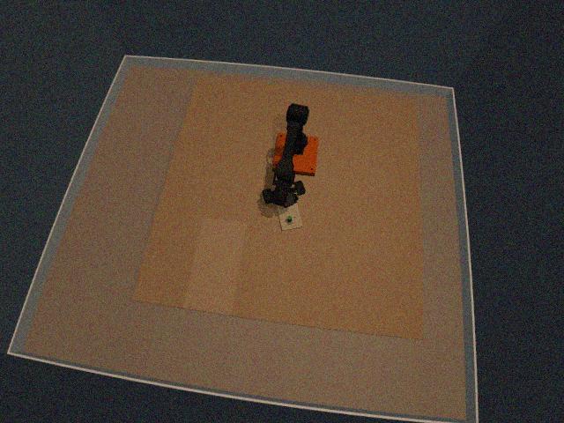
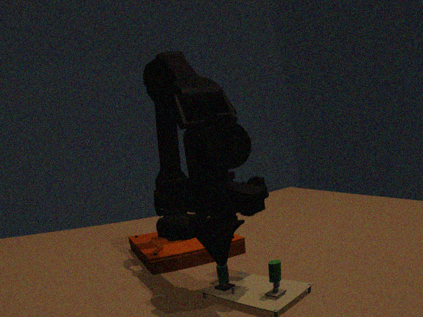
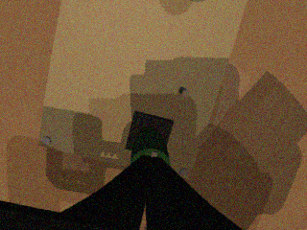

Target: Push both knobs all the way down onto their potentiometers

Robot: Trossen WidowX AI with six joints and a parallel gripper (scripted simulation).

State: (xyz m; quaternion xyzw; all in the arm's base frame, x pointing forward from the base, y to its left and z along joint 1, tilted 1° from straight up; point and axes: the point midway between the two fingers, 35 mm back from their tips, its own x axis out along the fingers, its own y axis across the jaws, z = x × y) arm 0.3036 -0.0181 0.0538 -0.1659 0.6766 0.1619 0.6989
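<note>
The green knob lies 1 cm below my gripper tip.
</note>
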